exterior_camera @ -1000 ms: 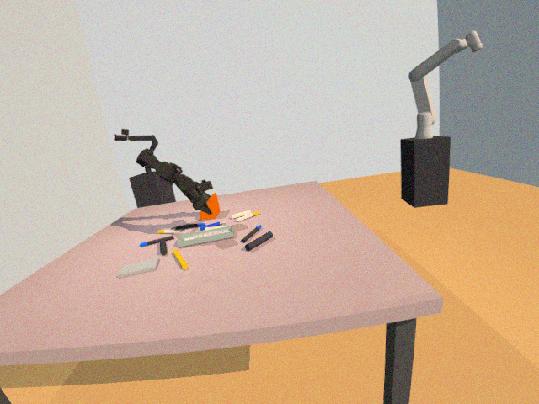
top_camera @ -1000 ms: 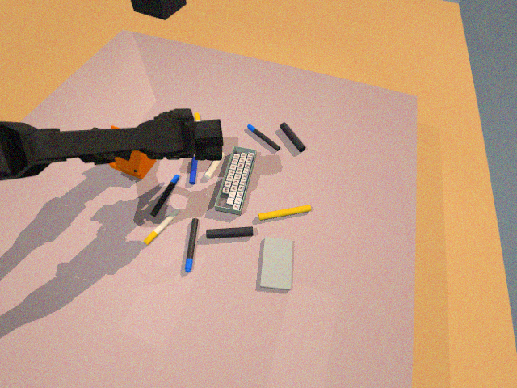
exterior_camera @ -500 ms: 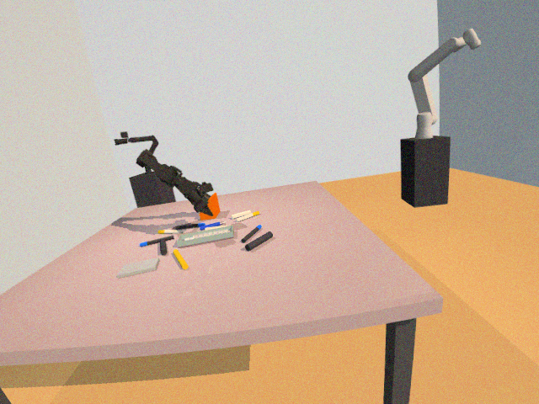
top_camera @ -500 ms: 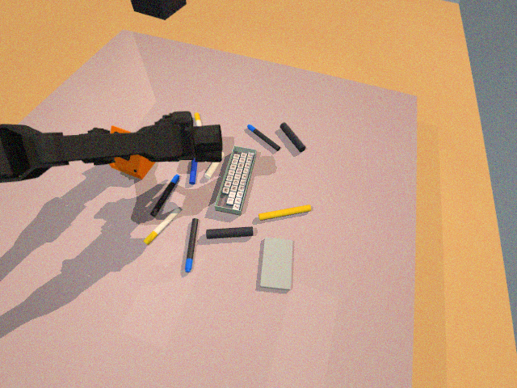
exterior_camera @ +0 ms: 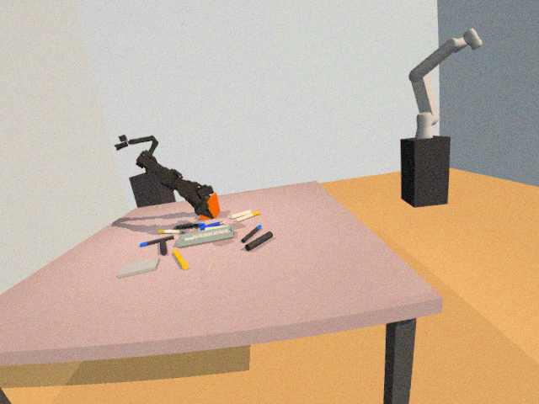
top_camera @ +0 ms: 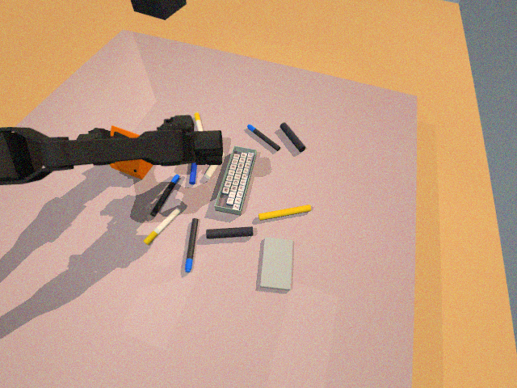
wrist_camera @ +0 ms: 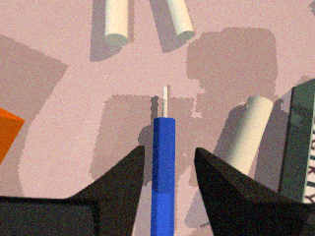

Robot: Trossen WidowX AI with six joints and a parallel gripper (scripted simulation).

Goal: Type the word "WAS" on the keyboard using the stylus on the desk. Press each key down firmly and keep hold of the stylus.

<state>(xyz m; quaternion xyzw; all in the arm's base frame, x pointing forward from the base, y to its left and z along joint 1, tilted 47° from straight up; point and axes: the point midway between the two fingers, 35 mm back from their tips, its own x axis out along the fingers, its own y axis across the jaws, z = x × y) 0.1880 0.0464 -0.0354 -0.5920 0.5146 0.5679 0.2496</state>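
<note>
The blue stylus is 4 cm below my gripper tip, 1 cm to the left of it and 1 cm behind it. From my gripper tip the other things lie so: yellow pen (31 cm ahead, 4 cm below, 3 cm to the right); then grey block (34 cm ahead, 16 cm to the right, 4 cm below).
</note>
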